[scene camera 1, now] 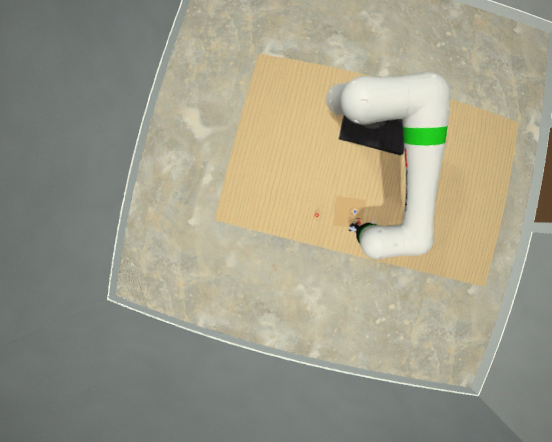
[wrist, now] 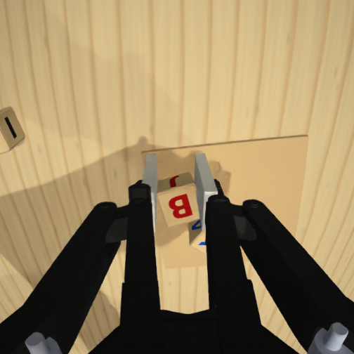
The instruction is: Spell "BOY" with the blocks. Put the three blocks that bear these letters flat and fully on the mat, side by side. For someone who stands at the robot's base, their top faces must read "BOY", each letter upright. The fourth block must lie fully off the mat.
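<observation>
My gripper [scene camera 1: 355,225] [wrist: 175,169] is shut on the B block [wrist: 180,206] [scene camera 1: 358,221]. In the wrist view its red B faces the camera and looks upside down; a red mark shows on a side face. It appears held above the mat [scene camera 1: 342,206] [wrist: 260,175]. A block with blue marks [scene camera 1: 354,212] [wrist: 198,241] lies on the mat; in the wrist view it is partly hidden by the B block and the right finger, and its letter is cut off. A block [wrist: 11,129] with a black bar lies off the mat at the wrist view's left edge.
In the scene view a small block with a red mark [scene camera 1: 316,215] lies off the mat, to its left, its letter too small to read. The white arm reaches over the wooden table top [scene camera 1: 280,150] from the black base plate [scene camera 1: 372,137]. The near table edge is close to the gripper.
</observation>
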